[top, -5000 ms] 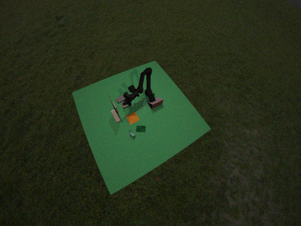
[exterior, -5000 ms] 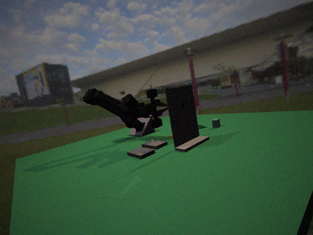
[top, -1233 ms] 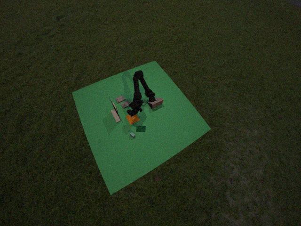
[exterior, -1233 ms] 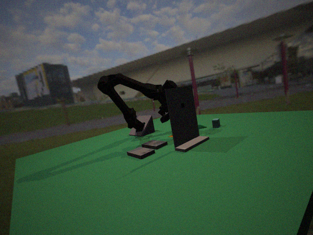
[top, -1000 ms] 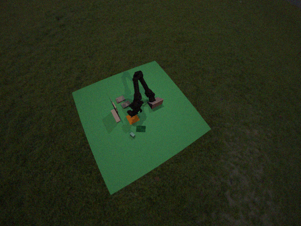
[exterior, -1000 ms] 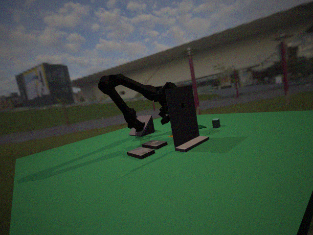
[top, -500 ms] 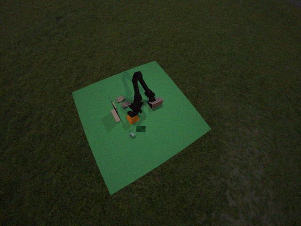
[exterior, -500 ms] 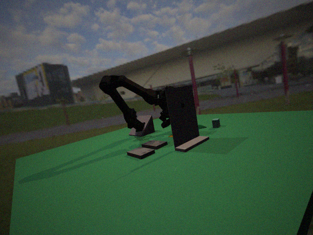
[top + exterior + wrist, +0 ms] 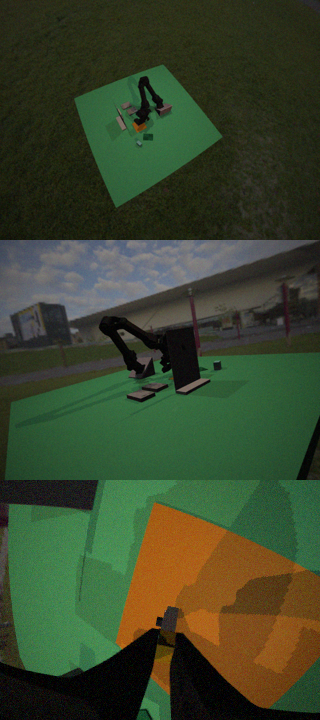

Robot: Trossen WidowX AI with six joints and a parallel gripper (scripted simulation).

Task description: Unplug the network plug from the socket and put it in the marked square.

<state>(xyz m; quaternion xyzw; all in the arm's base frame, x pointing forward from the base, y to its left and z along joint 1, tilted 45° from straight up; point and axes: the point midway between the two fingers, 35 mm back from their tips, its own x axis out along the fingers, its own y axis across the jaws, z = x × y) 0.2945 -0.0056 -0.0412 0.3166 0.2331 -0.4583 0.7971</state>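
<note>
The orange square lies 1 cm behind my gripper tip and 2 cm below it. From my gripper tip the other things lie so: teal cube: 11 cm ahead, 17 cm to the left; dark green patch: 1 cm behind, 16 cm to the left, 2 cm below; grey plug: right at my gripper tip.
</note>
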